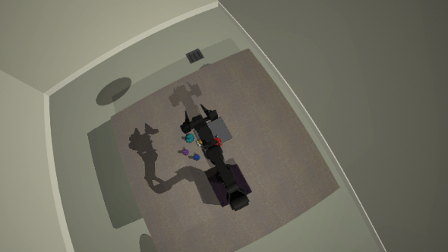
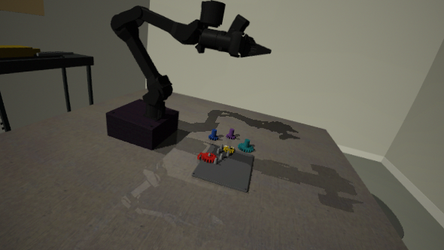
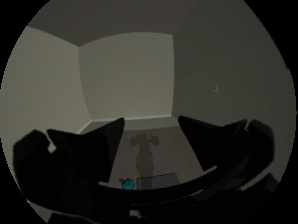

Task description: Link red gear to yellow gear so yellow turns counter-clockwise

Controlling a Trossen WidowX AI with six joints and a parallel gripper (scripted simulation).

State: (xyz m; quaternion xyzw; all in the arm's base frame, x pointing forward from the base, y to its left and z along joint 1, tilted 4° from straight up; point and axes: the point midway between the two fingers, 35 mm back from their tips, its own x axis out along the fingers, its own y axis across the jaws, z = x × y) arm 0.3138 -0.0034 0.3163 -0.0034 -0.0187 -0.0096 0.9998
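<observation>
My gripper tip is now 37 cm above the blue gear, 15 cm past it and 13 cm to the right of it. Round my gripper tip: yellow gear: 37 cm below, 6 cm behind, 5 cm to the left; teal gear: 37 cm below, 12 cm to the left, 1 cm behind; red gear: 37 cm below, 12 cm behind, 4 cm to the right.
</observation>
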